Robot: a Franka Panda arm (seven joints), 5 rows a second.
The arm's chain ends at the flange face. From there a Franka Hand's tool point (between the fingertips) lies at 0.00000 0.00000 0.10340 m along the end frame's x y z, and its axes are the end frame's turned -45 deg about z.
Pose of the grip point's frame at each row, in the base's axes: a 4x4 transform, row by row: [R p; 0 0 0 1], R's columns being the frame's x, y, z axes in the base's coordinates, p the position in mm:
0.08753 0.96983 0.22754 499.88; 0.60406 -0.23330 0.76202 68.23; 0.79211 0.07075 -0.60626 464.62; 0 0 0 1
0.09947 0.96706 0.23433 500.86; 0.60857 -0.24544 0.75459 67.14; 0.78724 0.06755 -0.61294 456.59; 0 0 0 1
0.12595 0.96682 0.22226 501.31; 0.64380 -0.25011 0.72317 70.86; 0.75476 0.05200 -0.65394 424.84; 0 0 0 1
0.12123 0.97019 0.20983 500.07; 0.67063 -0.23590 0.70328 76.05; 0.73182 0.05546 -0.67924 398.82; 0 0 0 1
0.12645 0.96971 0.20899 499.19; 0.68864 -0.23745 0.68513 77.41; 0.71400 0.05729 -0.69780 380.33; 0 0 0 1
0.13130 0.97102 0.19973 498.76; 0.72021 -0.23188 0.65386 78.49; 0.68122 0.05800 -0.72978 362.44; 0 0 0 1
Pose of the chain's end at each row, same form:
0.74767 0.62388 0.22754 476.35; 0.26217 -0.59210 0.76202 -10.56; 0.61013 -0.51008 -0.60626 527.31; 0 0 0 1
0.75415 0.61348 0.23433 476.63; 0.25677 -0.60388 0.75459 -10.88; 0.60443 -0.50890 -0.61294 519.97; 0 0 0 1
0.77271 0.59458 0.22226 478.33; 0.27838 -0.63209 0.72317 -3.92; 0.57047 -0.49693 -0.65394 492.46; 0 0 0 1
0.77175 0.60031 0.20983 478.37; 0.30740 -0.64101 0.70328 3.33; 0.55669 -0.47826 -0.67924 469.05; 0 0 0 1
0.77510 0.59627 0.20899 477.58; 0.31904 -0.65484 0.68513 6.57; 0.54538 -0.46436 -0.69780 452.48; 0 0 0 1
0.77946 0.59377 0.19973 478.11; 0.34530 -0.67323 0.65386 10.88; 0.52271 -0.44068 -0.72978 437.90; 0 0 0 1

